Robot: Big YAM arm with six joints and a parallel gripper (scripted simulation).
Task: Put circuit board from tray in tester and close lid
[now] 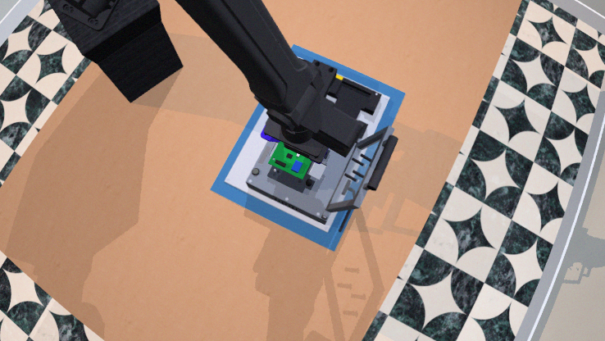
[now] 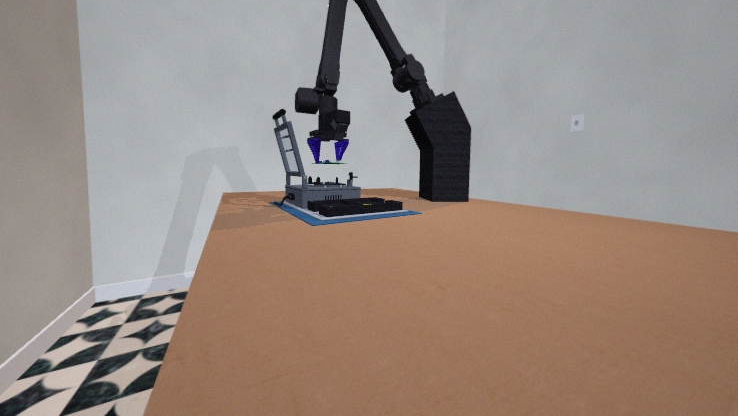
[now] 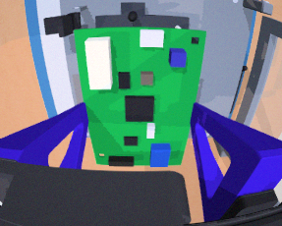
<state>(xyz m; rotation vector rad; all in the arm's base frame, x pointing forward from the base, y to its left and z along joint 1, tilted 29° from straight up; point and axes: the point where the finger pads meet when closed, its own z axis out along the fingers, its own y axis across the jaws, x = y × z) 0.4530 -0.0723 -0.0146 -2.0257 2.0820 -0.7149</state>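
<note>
Now: the green circuit board right at my hand. The rest, counted from my hand: black plate (7 cm below, 1 cm ahead); then tester (4 cm ahead, 3 cm to the left, 2 cm below); then dark latch hook (6 cm to the left, 5 cm below, 5 cm behind).
</note>
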